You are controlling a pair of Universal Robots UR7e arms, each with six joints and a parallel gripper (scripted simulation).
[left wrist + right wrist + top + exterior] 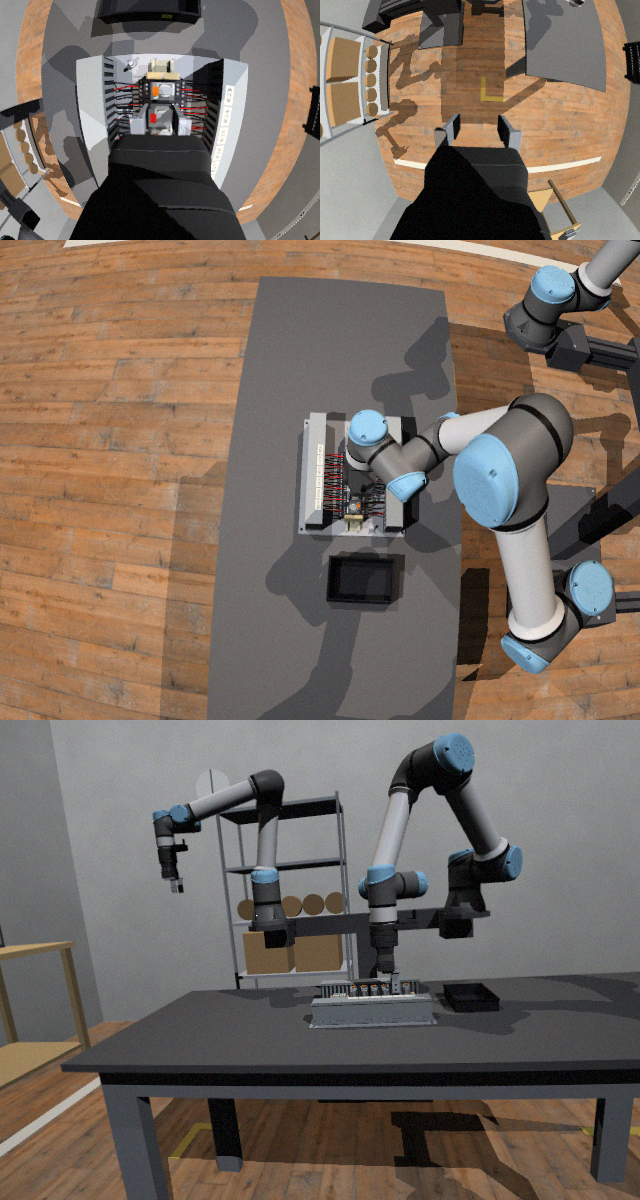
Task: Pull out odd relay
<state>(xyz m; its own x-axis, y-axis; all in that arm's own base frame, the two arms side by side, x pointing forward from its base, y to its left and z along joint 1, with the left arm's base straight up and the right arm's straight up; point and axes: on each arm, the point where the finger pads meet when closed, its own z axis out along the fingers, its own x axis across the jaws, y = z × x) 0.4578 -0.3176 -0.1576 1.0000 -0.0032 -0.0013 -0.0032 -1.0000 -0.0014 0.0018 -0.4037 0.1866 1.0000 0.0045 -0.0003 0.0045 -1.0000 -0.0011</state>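
The orange-button relay is 3 cm to the left of my left hand and 2 cm below it. From my left hand the other things lie so: relay panel: 7 cm to the right, 4 cm below, 1 cm ahead; black parts tray: 21 cm to the left, 5 cm below, 3 cm behind; red-button relay: 1 cm below.
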